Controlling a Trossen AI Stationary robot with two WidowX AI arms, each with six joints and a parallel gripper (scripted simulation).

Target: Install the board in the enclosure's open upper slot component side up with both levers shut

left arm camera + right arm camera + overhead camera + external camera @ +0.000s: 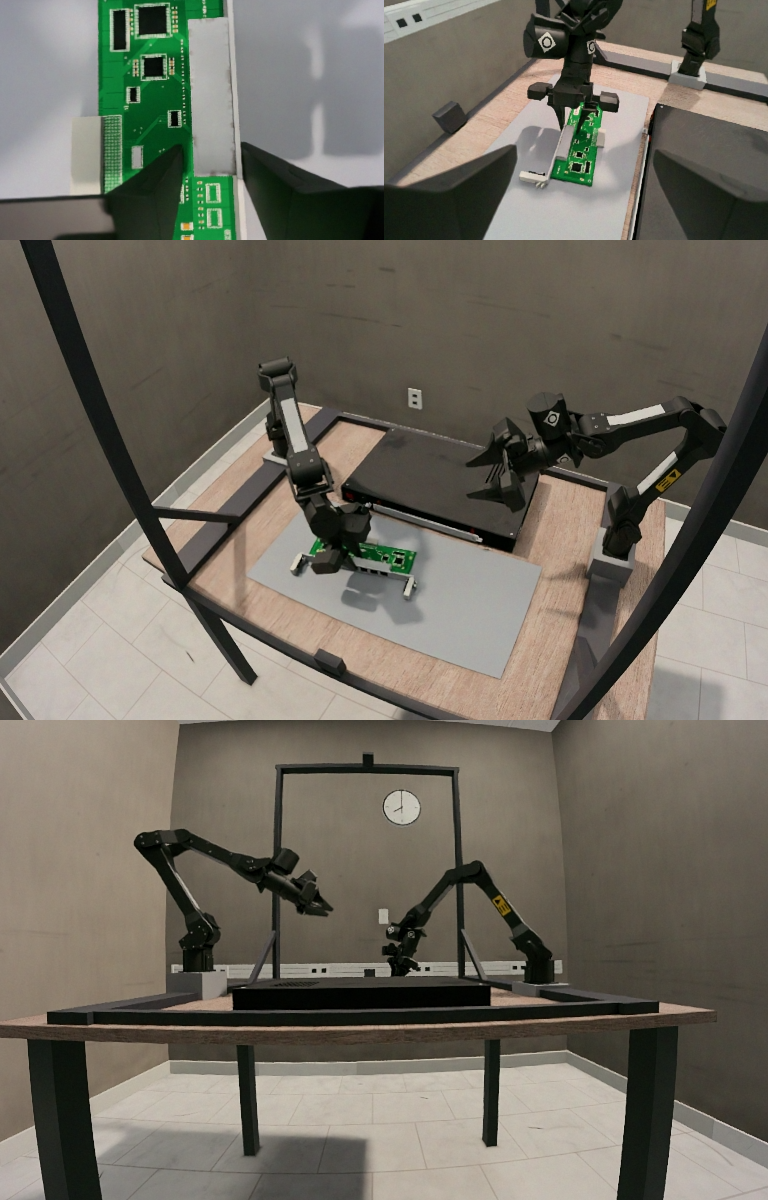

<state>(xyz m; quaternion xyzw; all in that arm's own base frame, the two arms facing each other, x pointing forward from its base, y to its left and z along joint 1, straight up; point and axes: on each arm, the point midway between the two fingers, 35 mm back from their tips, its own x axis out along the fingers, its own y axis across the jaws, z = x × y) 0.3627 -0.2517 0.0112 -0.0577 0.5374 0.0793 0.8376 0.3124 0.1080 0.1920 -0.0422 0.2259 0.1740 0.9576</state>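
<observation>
My left gripper is now 10 mm past the green board, 20 mm to the left of it and 30 mm above it. Round my left hand: black enclosure 290 mm ahead, 80 mm to the right, 10 mm below; grey mat 10 mm ahead, 100 mm to the right, 50 mm below.
</observation>
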